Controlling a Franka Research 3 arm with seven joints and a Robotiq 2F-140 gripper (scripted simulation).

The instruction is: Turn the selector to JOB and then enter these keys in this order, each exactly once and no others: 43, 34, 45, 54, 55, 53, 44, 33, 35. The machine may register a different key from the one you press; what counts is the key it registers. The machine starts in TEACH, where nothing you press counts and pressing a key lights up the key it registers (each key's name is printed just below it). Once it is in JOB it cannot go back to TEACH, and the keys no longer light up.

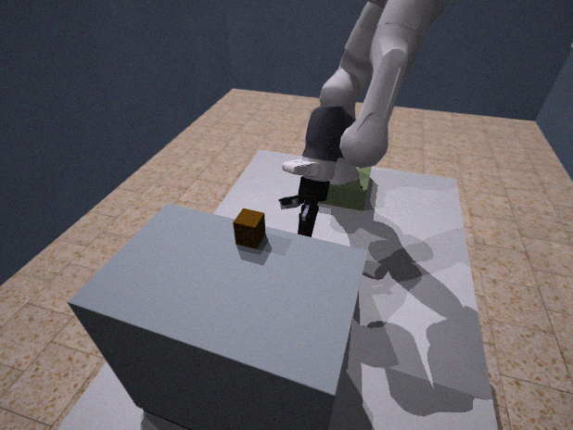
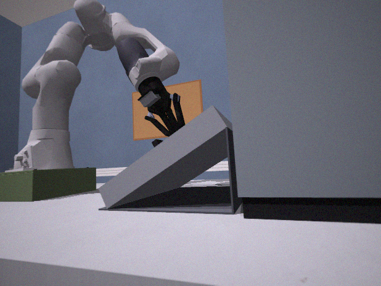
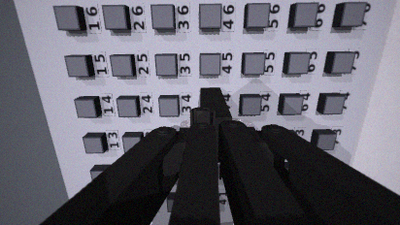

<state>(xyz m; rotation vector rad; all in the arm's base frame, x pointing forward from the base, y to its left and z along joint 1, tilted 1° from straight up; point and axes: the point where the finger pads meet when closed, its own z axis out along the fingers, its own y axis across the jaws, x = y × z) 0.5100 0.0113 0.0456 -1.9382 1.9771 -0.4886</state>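
Right now the key 44 is 3 cm below my hand and 2 cm ahead of it. Also, from my hand: key 34: 5 cm ahead, 2 cm below; then key 54: 5 cm below, 1 cm behind; then key 45: 3 cm to the right, 3 cm below, 2 cm ahead.
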